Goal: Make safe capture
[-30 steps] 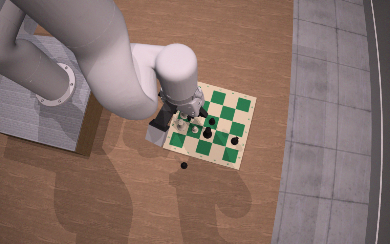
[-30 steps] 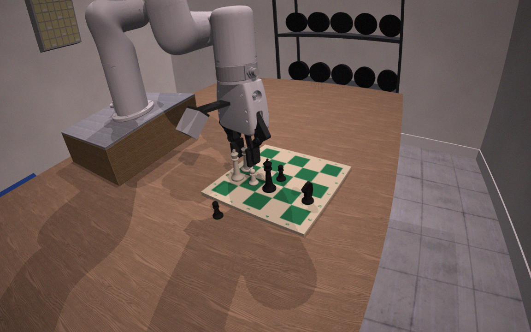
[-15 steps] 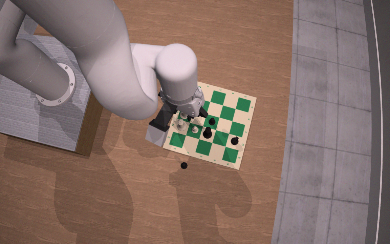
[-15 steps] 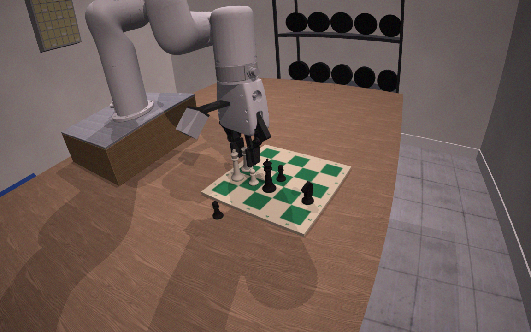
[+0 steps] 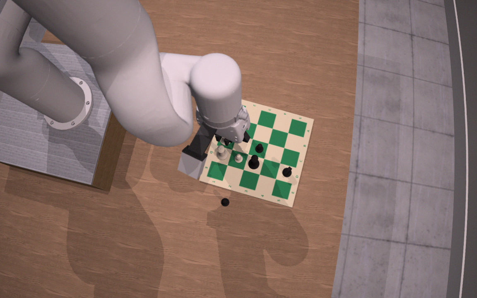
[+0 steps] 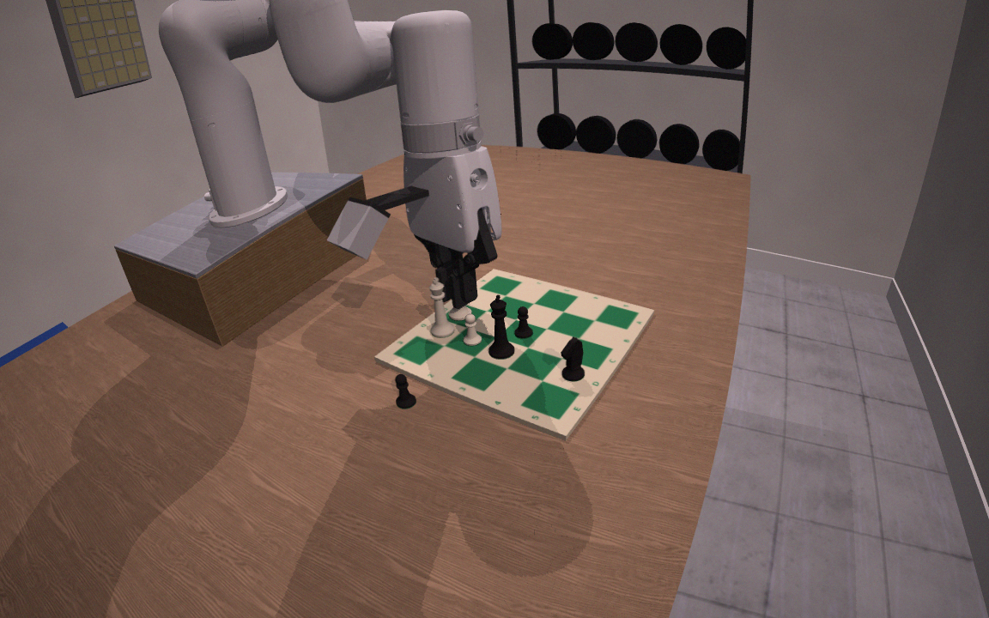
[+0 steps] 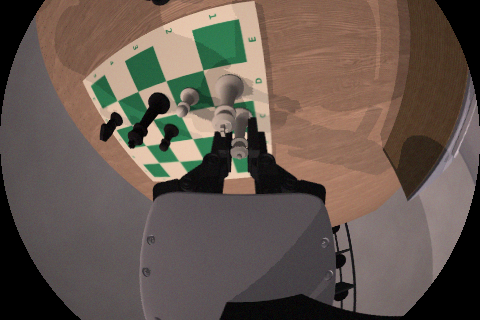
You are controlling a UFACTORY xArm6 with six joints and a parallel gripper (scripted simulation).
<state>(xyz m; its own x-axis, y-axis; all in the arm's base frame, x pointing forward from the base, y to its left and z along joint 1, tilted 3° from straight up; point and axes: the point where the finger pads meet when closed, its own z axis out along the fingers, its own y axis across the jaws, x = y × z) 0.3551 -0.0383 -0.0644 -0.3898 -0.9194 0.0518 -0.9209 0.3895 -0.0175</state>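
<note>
The white king lies 40 mm to the right of my hand and 10 mm below it. Round my hand: white pawn 30 mm ahead, 40 mm to the right, 30 mm below; then cream chessboard 80 mm ahead, 20 mm to the right, 40 mm below; then tall black piece 70 mm ahead, 50 mm to the right, 10 mm below.
</note>
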